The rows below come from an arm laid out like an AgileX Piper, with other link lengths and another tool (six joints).
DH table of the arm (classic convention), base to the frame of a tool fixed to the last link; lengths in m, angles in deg. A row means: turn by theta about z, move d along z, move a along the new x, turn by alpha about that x. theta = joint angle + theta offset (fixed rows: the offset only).
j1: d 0.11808, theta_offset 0, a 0, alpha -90
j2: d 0, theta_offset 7.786, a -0.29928, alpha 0
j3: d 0, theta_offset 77.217, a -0.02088, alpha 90
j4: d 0.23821, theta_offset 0, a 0, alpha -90
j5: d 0, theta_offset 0, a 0, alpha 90
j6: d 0.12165, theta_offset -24, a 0.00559, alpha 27.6
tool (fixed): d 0.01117, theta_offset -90, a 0, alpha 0
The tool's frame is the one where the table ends.
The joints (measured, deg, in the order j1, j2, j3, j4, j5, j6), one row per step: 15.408, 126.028, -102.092, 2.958, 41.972, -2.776; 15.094, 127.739, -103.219, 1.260, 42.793, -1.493; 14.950, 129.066, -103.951, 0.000, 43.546, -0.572; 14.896, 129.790, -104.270, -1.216, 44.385, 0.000; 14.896, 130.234, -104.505, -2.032, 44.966, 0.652; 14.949, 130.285, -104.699, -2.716, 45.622, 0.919; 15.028, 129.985, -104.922, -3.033, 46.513, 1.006; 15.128, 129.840, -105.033, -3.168, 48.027, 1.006; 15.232, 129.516, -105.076, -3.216, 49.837, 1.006; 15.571, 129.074, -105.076, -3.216, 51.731, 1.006; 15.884, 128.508, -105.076, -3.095, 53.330, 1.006; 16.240, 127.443, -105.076, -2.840, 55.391, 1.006; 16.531, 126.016, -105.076, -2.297, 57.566, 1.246; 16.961, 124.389, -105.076, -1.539, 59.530, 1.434; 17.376, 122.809, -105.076, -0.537, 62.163, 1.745
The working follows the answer.
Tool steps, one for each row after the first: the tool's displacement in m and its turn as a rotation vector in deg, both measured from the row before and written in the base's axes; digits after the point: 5 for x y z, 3 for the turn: 0.00407, -0.00442, -0.01009, -1.326, 1.127, -0.854; 0.00210, -0.00279, -0.00867, -1.089, 1.110, -0.529; 0.00016, -0.00249, -0.00546, -1.184, 0.967, -0.155; -0.00001, -0.00139, -0.00318, -0.680, 0.623, -0.320; -0.00052, -0.00086, 0.00003, -0.652, 0.348, 0.025; -0.00121, -0.00023, 0.00301, -0.363, 0.279, 0.068; -0.00293, -0.00025, 0.00057, -0.476, 1.172, 0.069; -0.00389, -0.00036, 0.00161, -0.453, 1.369, 0.025; -0.00479, 0.00155, 0.00242, -0.419, 1.388, 0.239; -0.00429, 0.00168, 0.00371, -0.196, 1.015, 0.191; -0.00576, 0.00183, 0.00763, -0.073, 1.013, 0.176; -0.00650, 0.00161, 0.01049, 0.331, 0.865, -0.187; -0.00695, 0.00312, 0.01214, 0.640, 0.538, -0.012; -0.00882, 0.00290, 0.01122, 0.691, 1.310, -0.165
Tool pose at each row, in the base's axes (x y z in m, rotation vector in deg; rounded; the steps above come from the unrounded poses): 0.48350, 0.13067, 0.15999, -139.374, 74.880, -66.215; 0.48757, 0.12625, 0.14990, -140.987, 76.018, -66.452; 0.48966, 0.12347, 0.14123, -142.544, 76.764, -66.400; 0.48982, 0.12098, 0.13577, -144.183, 76.924, -66.509; 0.48981, 0.11960, 0.13259, -145.100, 77.356, -66.535; 0.48929, 0.11873, 0.13262, -145.876, 77.240, -66.778; 0.48808, 0.11851, 0.13563, -146.408, 77.115, -66.808; 0.48515, 0.11825, 0.13620, -147.846, 77.139, -65.941; 0.48126, 0.11789, 0.13780, 148.972, -77.021, 64.616; 0.47647, 0.11945, 0.14022, 149.194, -76.103, 62.792; 0.47218, 0.12112, 0.14393, 149.433, -75.508, 61.422; 0.46642, 0.12295, 0.15156, 149.732, -75.037, 60.010; 0.45992, 0.12457, 0.16205, 149.944, -75.367, 58.607; 0.45297, 0.12768, 0.17419, 150.480, -75.818, 57.578; 0.44415, 0.13059, 0.18541, 151.012, -76.330, 55.383

